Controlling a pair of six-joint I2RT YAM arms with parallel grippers.
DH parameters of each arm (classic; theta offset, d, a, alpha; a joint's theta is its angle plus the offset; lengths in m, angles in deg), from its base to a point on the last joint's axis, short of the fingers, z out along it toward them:
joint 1: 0 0.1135 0.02 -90
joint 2: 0 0 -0.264 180
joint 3: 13.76 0 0.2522 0
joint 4: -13.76 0 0.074 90
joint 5: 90 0 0 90
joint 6: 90 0.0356 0 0
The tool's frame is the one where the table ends.
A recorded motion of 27 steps. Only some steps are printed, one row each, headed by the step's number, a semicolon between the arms.
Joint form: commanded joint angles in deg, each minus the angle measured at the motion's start. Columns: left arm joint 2, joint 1, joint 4, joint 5, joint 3, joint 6; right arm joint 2, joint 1, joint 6, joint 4, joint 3, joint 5.
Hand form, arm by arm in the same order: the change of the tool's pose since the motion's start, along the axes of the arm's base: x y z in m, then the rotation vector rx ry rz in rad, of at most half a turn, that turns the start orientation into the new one. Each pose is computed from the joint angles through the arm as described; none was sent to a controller.
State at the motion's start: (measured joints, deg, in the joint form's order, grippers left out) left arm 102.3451 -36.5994 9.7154 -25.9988 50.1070 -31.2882; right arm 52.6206 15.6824 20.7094 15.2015 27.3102 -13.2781
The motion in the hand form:
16: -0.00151 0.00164 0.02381 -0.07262 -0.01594 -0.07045; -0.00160 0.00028 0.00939 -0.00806 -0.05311 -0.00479
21: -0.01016 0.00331 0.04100 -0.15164 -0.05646 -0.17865; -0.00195 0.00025 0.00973 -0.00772 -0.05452 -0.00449
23: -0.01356 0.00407 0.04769 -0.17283 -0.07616 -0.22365; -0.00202 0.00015 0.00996 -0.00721 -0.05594 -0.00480
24: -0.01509 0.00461 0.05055 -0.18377 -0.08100 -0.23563; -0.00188 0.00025 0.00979 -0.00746 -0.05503 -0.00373
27: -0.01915 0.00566 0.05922 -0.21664 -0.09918 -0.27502; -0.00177 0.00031 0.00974 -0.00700 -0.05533 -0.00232
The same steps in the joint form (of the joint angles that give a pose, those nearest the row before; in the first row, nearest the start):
16: -4.24 0.57 -0.97 5.32 0.31 0.95; -1.01 0.32 -1.20 0.79 0.73 0.78
21: -8.57 0.56 2.07 11.63 -1.87 2.84; -1.14 0.34 -1.20 0.75 0.73 0.78
23: -10.21 0.56 3.16 13.91 -2.62 3.98; -1.18 0.31 -1.20 0.80 0.73 0.78
24: -10.93 0.56 3.27 14.68 -2.86 4.04; -1.12 0.32 -1.21 0.80 0.73 0.72
27: -12.91 0.55 3.86 17.08 -3.42 4.35; -1.07 0.31 -1.20 0.87 0.73 0.63

